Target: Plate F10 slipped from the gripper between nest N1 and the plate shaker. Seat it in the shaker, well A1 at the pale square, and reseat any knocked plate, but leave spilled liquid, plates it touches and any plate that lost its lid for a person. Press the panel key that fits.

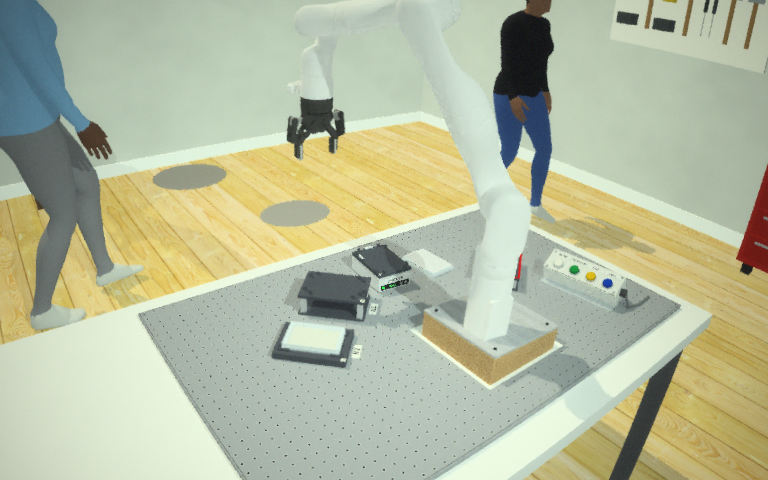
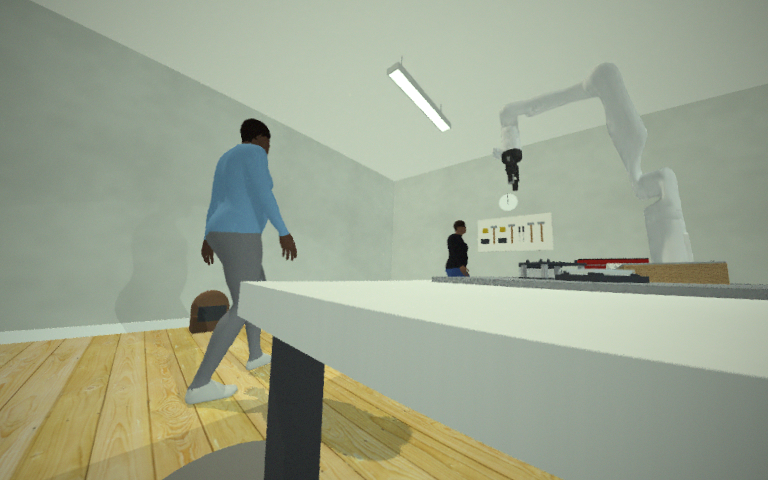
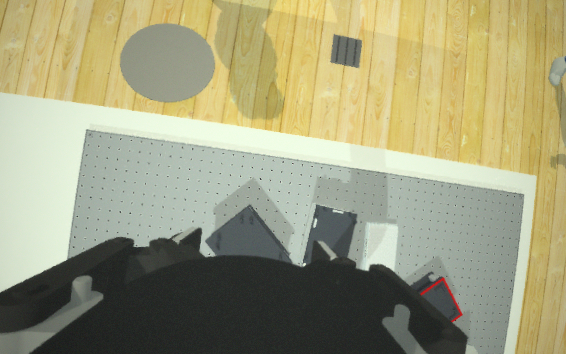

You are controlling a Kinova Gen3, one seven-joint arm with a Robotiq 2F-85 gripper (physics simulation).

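Pixels of known places: gripper, fingertip midpoint: (image 1: 316, 156) (image 2: 513, 187) (image 3: 257, 247); arm's base, link origin: (image 1: 483, 326) (image 2: 671, 264).
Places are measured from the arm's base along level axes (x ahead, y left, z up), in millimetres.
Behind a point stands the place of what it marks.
Observation:
My gripper (image 1: 316, 152) @(z 296, x 407, y 240 mm) (image 2: 514, 187) @(z 296, x 407, y 240 mm) (image 3: 257, 247) @(z 296, x 407, y 240 mm) is open and empty, high above the bench. A pale plate (image 1: 313, 337) @(z -27, x 150, y 349 mm) sits in the dark nest labelled N2 (image 1: 283, 355) @(z -46, x 138, y 424 mm). A dark raised block with a flat top (image 1: 334, 286) @(z -3, x 294, y 237 mm) (image 3: 245, 234) @(z -3, x 331, y 254 mm) stands by the N1 label (image 1: 373, 309) @(z -58, x 239, y 155 mm). Behind it is the shaker (image 1: 394, 283) @(z -42, x 304, y 61 mm) with a dark top and green display. A flat white slab (image 1: 428, 262) @(z -45, x 372, y -86 mm) (image 3: 382, 242) @(z -45, x 400, y -87 mm) lies beside the shaker. The button panel (image 1: 583, 287) @(z -30, x 63, y -393 mm) has white, green, yellow and blue keys. Plate F10, a pale square and spilled liquid cannot be made out.
A red-edged dark holder (image 1: 518, 271) @(z -19, x 193, y -265 mm) (image 3: 443, 300) @(z -20, x 306, y -283 mm) is partly hidden behind the arm's column. The arm base stands on a wooden block (image 1: 461, 344) @(z -21, x -11, y 65 mm). One person in blue (image 1: 28, 73) (image 2: 240, 186) and another in black (image 1: 523, 56) (image 2: 456, 249) stand beyond the bench.

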